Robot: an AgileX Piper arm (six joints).
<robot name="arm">
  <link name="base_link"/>
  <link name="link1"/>
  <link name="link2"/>
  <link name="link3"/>
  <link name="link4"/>
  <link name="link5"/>
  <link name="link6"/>
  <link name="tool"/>
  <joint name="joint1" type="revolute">
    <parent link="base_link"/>
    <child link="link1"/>
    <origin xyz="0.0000 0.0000 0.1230" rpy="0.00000 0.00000 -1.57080"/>
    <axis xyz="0 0 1"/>
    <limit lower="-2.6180" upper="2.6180"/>
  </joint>
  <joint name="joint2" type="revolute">
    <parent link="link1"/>
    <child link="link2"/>
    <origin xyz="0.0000 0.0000 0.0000" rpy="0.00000 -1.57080 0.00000"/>
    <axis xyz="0 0 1"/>
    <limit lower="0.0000" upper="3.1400"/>
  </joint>
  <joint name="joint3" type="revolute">
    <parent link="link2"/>
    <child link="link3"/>
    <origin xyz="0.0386 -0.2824 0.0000" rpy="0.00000 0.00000 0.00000"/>
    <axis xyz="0 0 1"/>
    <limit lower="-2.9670" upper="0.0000"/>
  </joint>
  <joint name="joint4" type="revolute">
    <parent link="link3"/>
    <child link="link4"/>
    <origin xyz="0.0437 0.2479 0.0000" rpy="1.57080 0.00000 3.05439"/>
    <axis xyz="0 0 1"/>
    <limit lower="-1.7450" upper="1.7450"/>
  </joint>
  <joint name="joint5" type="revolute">
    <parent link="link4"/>
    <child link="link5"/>
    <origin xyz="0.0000 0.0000 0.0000" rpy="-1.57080 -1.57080 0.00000"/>
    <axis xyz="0 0 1"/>
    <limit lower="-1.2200" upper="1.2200"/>
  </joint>
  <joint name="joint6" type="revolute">
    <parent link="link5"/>
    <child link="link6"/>
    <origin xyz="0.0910 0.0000 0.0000" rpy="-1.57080 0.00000 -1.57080"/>
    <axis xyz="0 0 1"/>
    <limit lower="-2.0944" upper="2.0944"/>
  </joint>
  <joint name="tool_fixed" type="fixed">
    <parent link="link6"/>
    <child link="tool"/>
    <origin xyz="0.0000 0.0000 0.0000" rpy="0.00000 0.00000 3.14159"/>
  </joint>
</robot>
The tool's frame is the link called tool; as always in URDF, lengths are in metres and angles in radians.
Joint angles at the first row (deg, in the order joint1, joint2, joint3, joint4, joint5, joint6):
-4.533, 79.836, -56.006, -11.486, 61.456, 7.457
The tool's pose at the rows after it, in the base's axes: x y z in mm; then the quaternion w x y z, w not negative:
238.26, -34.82, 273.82, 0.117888, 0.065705, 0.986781, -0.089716
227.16, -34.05, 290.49, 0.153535, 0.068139, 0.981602, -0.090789
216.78, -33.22, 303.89, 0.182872, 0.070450, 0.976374, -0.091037
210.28, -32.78, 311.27, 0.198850, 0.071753, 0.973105, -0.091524
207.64, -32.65, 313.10, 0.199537, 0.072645, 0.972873, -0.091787
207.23, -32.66, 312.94, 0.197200, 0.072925, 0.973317, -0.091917
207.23, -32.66, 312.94, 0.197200, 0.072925, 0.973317, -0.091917
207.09, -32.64, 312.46, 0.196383, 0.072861, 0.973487, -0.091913
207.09, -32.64, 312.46, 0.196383, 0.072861, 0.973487, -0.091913
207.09, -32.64, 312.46, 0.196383, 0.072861, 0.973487, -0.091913
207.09, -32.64, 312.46, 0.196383, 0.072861, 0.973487, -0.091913
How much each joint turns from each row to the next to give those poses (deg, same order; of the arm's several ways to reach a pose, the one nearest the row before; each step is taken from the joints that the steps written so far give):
-0.001, -3.395, 0.035, 0.000, -0.268, 0.000
0.000, -4.053, 0.000, -0.090, -0.087, -0.001
0.002, -3.425, -0.003, 0.000, 0.002, 0.002
-0.001, -1.976, 0.001, -0.040, 0.102, -0.001
-0.001, -0.579, 0.000, 0.000, 0.499, -0.001
0.000, -0.001, 0.000, 0.001, 0.276, -0.001
0.000, 0.000, 0.000, 0.000, 0.000, 0.000
0.003, 0.000, 0.096, -0.002, 0.000, 0.003
0.000, 0.000, 0.000, 0.000, 0.000, 0.000
0.000, 0.000, 0.000, 0.000, 0.000, 0.000
0.000, 0.000, 0.000, 0.000, 0.000, 0.000

